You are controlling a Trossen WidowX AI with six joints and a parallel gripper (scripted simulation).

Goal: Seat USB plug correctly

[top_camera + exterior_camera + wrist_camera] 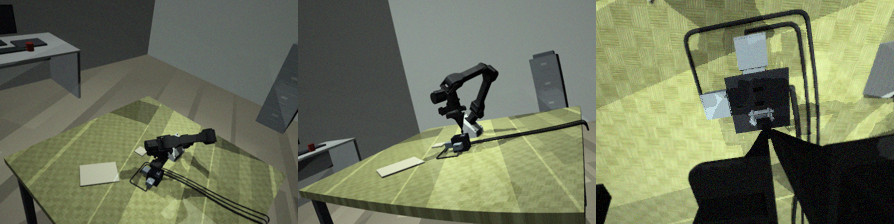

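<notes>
My gripper tip is 2 cm above the grey USB plug. Round my gripper tip: white card 25 cm to the right, 11 cm below, 9 cm behind; then white sheet 26 cm to the right, 24 cm ahead, 11 cm below.
</notes>
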